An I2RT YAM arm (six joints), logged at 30 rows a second.
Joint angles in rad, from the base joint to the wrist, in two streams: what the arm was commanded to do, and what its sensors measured. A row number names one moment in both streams.
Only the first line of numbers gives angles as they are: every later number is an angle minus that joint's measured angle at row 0.
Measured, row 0:
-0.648 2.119 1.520 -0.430 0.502 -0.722
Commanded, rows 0 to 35:
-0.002 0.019 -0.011 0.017 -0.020 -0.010
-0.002 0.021 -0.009 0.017 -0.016 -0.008
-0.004 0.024 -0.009 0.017 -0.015 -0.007
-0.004 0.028 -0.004 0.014 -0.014 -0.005
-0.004 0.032 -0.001 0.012 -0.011 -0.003
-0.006 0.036 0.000 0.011 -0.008 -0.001
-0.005 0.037 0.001 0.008 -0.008 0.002
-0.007 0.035 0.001 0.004 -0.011 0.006
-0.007 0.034 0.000 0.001 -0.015 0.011
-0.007 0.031 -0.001 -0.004 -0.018 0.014
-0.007 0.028 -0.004 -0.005 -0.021 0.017
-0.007 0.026 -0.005 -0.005 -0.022 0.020
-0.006 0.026 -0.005 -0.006 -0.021 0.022
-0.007 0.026 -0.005 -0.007 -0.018 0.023
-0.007 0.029 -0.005 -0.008 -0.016 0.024
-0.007 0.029 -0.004 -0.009 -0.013 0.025
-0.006 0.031 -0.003 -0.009 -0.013 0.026
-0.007 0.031 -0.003 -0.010 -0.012 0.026
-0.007 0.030 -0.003 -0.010 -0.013 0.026
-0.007 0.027 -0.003 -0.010 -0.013 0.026
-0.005 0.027 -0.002 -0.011 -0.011 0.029
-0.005 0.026 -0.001 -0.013 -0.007 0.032
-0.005 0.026 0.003 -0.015 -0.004 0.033
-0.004 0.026 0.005 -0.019 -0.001 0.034
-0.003 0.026 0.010 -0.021 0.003 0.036
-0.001 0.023 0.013 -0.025 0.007 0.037
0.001 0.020 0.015 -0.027 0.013 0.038
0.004 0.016 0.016 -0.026 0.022 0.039
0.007 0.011 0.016 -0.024 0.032 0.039
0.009 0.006 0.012 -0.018 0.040 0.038
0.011 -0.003 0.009 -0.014 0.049 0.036
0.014 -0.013 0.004 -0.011 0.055 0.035
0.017 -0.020 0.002 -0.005 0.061 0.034
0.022 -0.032 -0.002 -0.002 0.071 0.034
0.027 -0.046 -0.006 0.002 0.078 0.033
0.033 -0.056 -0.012 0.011 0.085 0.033
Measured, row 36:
0.015 0.013 -0.002 0.001 0.052 0.027
